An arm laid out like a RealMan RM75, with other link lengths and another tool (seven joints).
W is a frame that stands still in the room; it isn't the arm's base.
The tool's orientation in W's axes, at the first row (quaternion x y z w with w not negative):
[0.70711 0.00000 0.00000 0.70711]
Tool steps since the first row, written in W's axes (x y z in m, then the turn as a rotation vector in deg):
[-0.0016 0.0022 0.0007 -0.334 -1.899 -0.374]
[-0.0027 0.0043 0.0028 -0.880 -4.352 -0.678]
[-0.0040 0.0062 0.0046 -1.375 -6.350 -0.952]
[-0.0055 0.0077 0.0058 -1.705 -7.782 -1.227]
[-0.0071 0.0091 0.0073 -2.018 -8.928 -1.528]
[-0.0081 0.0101 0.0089 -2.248 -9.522 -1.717]
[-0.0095 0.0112 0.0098 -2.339 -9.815 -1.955]
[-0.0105 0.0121 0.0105 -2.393 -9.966 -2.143]
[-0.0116 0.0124 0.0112 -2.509 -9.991 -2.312]
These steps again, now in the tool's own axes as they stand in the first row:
[-0.0016 0.0007 -0.0022 -0.334 -0.374 1.899]
[-0.0027 0.0028 -0.0043 -0.880 -0.678 4.352]
[-0.0040 0.0046 -0.0062 -1.375 -0.952 6.350]
[-0.0055 0.0058 -0.0077 -1.705 -1.227 7.782]
[-0.0071 0.0073 -0.0091 -2.018 -1.528 8.928]
[-0.0081 0.0089 -0.0101 -2.248 -1.717 9.522]
[-0.0095 0.0098 -0.0112 -2.339 -1.955 9.815]
[-0.0105 0.0105 -0.0121 -2.393 -2.143 9.966]
[-0.0116 0.0112 -0.0124 -2.509 -2.312 9.991]

